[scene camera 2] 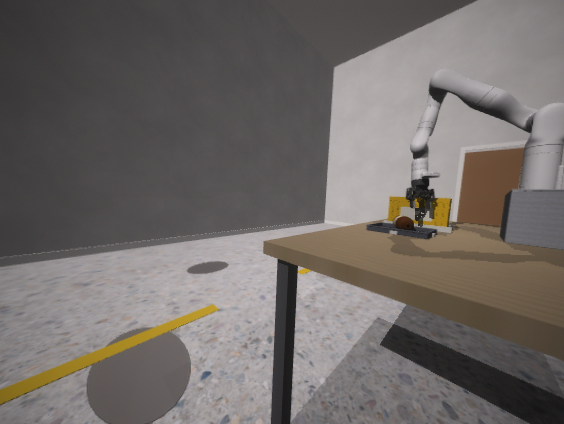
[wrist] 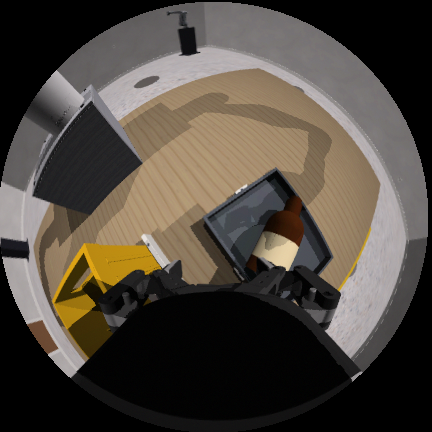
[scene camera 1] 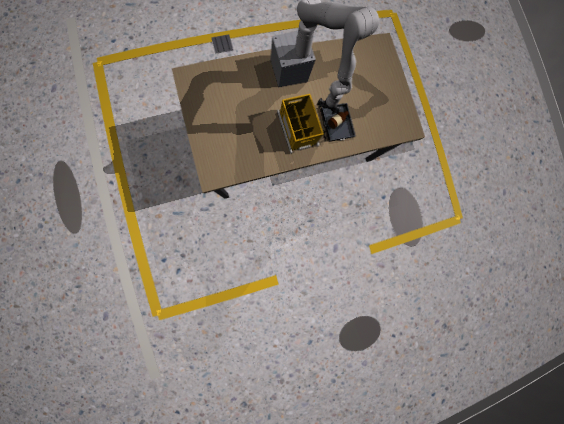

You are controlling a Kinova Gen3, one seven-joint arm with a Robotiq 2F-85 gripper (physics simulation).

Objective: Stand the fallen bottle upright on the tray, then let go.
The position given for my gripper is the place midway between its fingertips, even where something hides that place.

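Note:
My gripper [wrist: 218,267] in sight. Brown bottle [wrist: 279,240] too.

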